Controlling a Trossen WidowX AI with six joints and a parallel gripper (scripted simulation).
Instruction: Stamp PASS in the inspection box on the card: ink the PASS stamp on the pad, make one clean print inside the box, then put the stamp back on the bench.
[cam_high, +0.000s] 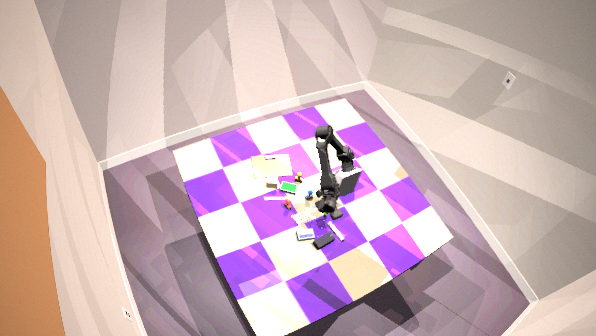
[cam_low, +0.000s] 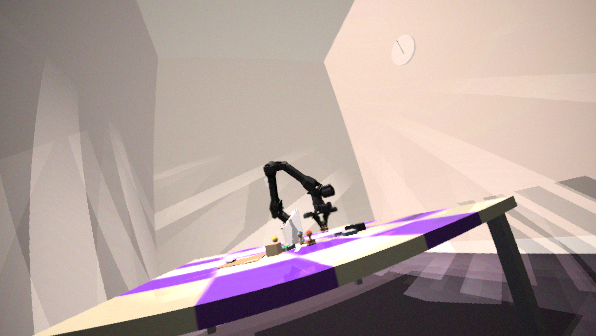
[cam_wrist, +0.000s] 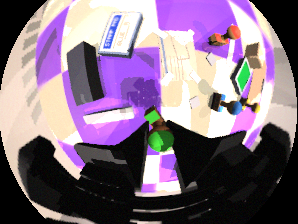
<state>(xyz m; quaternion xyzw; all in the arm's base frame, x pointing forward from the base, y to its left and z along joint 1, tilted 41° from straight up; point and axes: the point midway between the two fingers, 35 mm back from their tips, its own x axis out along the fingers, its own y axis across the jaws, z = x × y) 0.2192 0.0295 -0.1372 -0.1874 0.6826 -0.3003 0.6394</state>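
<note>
Right now the green ink pad is 26 cm to the right of my gripper tip, 6 cm ahead of it and 5 cm below it. From my gripper tip the other things lie so: grey bar: 11 cm to the left, 4 cm below, 1 cm ahead; black box: 12 cm to the left, 10 cm ahead, 3 cm below; white card: 10 cm ahead, 6 cm to the right, 5 cm below.
</note>
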